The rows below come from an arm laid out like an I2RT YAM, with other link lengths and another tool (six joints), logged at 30 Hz.
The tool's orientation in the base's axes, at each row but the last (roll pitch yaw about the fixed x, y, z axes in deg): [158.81 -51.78 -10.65]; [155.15 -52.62 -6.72]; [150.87 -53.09 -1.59]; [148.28 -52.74 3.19]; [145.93 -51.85 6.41]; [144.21 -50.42 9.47]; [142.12 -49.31 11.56]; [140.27 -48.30 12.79]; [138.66 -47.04 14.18]
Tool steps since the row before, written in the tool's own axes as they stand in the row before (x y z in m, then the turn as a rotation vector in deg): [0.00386 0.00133 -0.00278 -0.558 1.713 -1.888]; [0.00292 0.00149 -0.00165 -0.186 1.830 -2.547]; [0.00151 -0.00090 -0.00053 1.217 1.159 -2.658]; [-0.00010 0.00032 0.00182 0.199 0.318 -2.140]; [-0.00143 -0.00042 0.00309 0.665 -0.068 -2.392]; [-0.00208 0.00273 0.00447 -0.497 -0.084 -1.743]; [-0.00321 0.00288 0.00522 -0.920 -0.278 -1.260]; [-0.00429 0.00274 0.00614 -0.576 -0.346 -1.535]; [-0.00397 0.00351 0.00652 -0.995 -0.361 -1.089]
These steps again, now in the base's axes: [-0.00007 -0.00023 0.00493 -2.346 -0.490 1.034]; [0.00001 -0.00066 0.00361 -2.612 -0.287 1.722]; [0.00092 0.00102 0.00122 -1.568 0.325 2.706]; [0.00110 -0.00117 -0.00092 -1.507 0.772 1.362]; [0.00146 -0.00123 -0.00285 -1.266 1.263 1.723]; [0.00103 -0.00472 -0.00290 -1.529 0.847 0.486]; [0.00079 -0.00543 -0.00397 -1.399 0.728 -0.160]; [0.00072 -0.00602 -0.00518 -1.348 0.973 0.208]; [0.00091 -0.00693 -0.00466 -1.311 0.690 -0.333]
